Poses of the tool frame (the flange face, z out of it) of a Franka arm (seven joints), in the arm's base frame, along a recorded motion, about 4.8 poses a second.
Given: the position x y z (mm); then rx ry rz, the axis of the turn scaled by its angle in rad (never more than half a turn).
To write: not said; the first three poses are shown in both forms.
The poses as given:
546 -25 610 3.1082 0.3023 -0.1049
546 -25 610 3.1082 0.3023 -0.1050
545 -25 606 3.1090 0.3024 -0.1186
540 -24 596 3.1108 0.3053 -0.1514
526 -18 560 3.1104 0.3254 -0.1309
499 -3 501 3.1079 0.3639 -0.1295
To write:
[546 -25 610], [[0.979 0.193 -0.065], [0.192 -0.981 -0.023], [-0.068 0.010 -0.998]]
[546 -25 610], [[0.979 0.193 -0.065], [0.192 -0.981 -0.023], [-0.068 0.010 -0.998]]
[545 -25 606], [[0.978 0.193 -0.074], [0.192 -0.981 -0.023], [-0.077 0.008 -0.997]]
[540 -24 596], [[0.976 0.195 -0.095], [0.193 -0.981 -0.022], [-0.097 0.003 -0.995]]
[526 -18 560], [[0.975 0.207 -0.082], [0.206 -0.978 -0.020], [-0.084 0.003 -0.996]]
[499 -3 501], [[0.970 0.231 -0.081], [0.230 -0.973 -0.019], [-0.083 0.000 -0.997]]

